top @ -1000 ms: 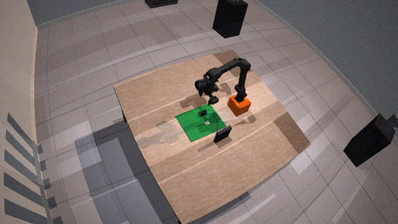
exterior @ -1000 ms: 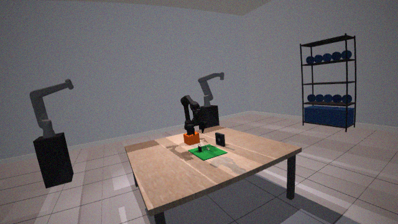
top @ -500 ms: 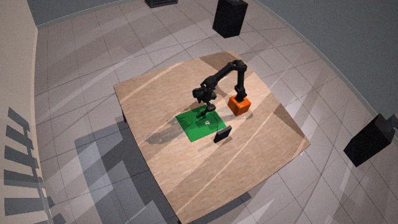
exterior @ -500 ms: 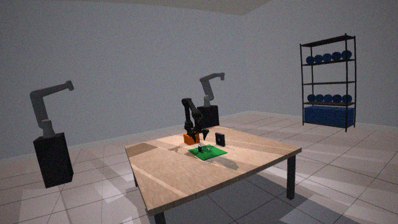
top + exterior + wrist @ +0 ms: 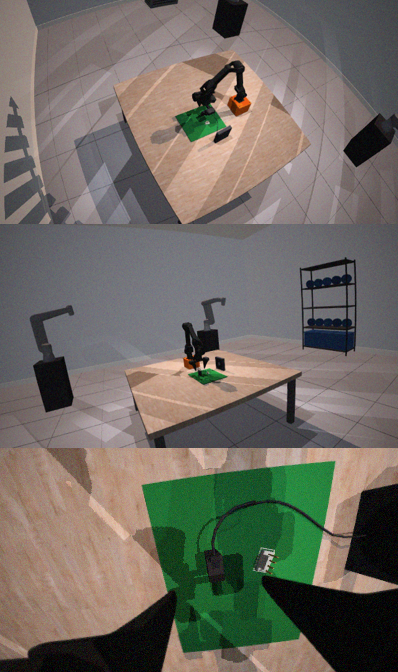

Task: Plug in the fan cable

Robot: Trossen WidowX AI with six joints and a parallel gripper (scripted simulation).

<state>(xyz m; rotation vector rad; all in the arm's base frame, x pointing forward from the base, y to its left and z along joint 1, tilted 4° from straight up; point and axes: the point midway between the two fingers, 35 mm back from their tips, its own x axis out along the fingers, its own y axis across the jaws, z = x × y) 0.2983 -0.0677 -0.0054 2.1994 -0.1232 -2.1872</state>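
My gripper tip is 4 cm above the dark plug and 1 cm past it. From my gripper tip the other things lie so: black fan (23 cm to the left, 1 cm behind); green board (7 cm below, 4 cm to the left, 4 cm ahead).
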